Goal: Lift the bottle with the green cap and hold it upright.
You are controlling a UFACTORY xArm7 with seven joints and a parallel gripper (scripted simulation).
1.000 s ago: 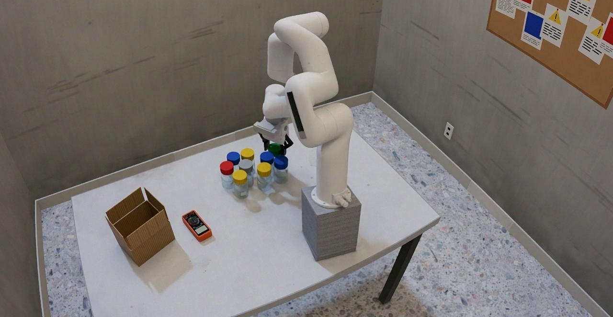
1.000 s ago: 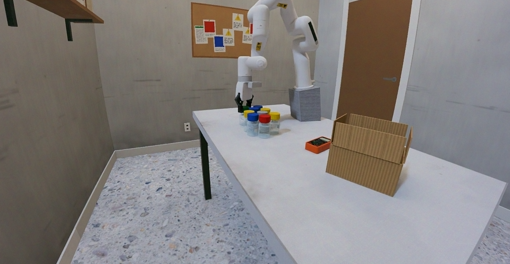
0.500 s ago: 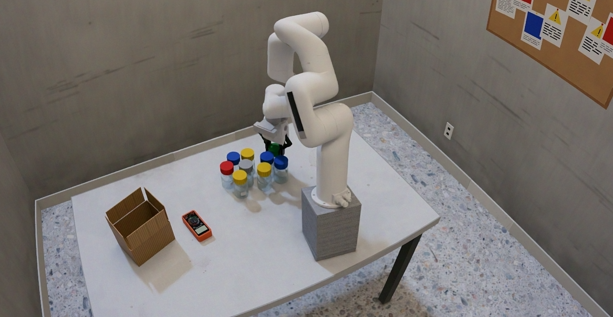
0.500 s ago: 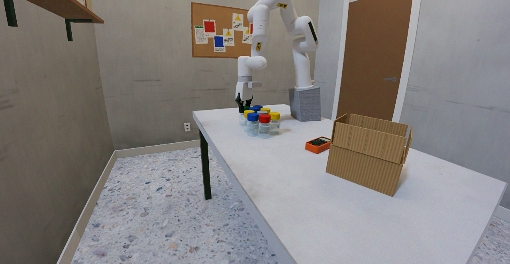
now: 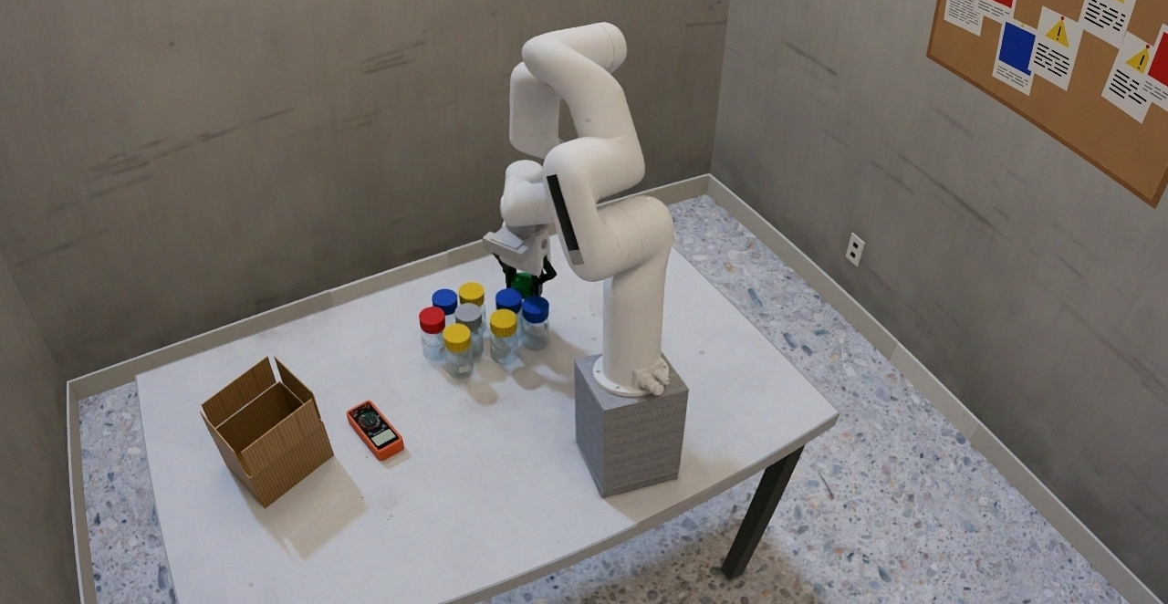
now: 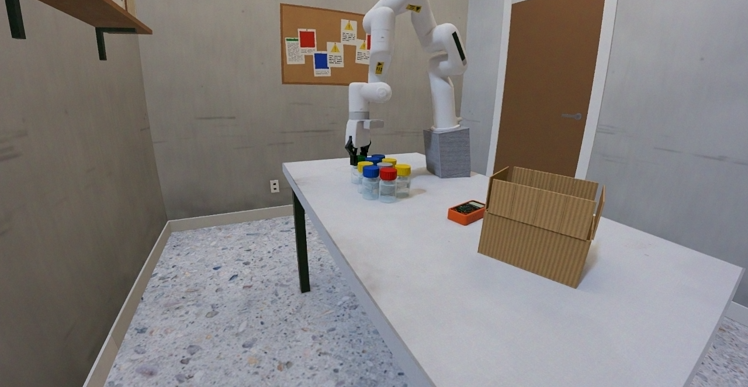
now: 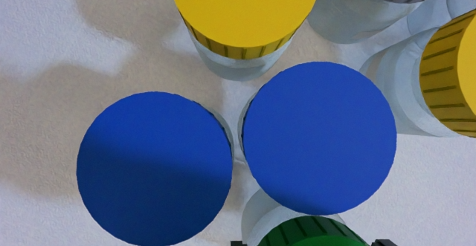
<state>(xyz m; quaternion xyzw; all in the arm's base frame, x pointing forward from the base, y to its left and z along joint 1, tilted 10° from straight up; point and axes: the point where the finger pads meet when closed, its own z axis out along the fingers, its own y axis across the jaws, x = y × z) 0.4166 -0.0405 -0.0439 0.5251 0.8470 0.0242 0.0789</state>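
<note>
Now: hand 4 cm above the green-capped bottle. From my hand the other things lie so: grey-capped bottle (15 cm to the left, 4 cm below, 3 cm behind); orange multimeter (43 cm to the left, 14 cm behind, 8 cm below); red-capped bottle (22 cm to the left, 4 cm below).
</note>
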